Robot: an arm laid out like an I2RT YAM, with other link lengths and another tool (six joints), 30 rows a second.
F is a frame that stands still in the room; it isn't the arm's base.
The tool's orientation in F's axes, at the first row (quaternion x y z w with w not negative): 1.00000, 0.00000, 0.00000, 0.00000
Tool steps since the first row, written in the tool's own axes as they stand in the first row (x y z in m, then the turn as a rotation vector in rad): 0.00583, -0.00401, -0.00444, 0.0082, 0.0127, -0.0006; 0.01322, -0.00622, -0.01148, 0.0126, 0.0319, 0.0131; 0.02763, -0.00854, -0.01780, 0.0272, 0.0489, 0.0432; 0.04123, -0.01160, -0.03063, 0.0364, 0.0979, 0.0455; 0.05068, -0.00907, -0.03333, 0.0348, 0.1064, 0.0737; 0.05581, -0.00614, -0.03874, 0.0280, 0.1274, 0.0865; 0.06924, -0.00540, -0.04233, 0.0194, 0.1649, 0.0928; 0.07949, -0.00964, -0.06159, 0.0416, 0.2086, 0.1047
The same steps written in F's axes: 0.00583, 0.00401, 0.00444, 0.0082, -0.0127, 0.0006; 0.01322, 0.00622, 0.01148, 0.0126, -0.0319, -0.0131; 0.02763, 0.00854, 0.01780, 0.0272, -0.0489, -0.0432; 0.04123, 0.01160, 0.03063, 0.0364, -0.0979, -0.0455; 0.05068, 0.00907, 0.03333, 0.0348, -0.1064, -0.0737; 0.05581, 0.00614, 0.03874, 0.0280, -0.1274, -0.0865; 0.06924, 0.00540, 0.04233, 0.0194, -0.1649, -0.0928; 0.07949, 0.00964, 0.06159, 0.0416, -0.2086, -0.1047
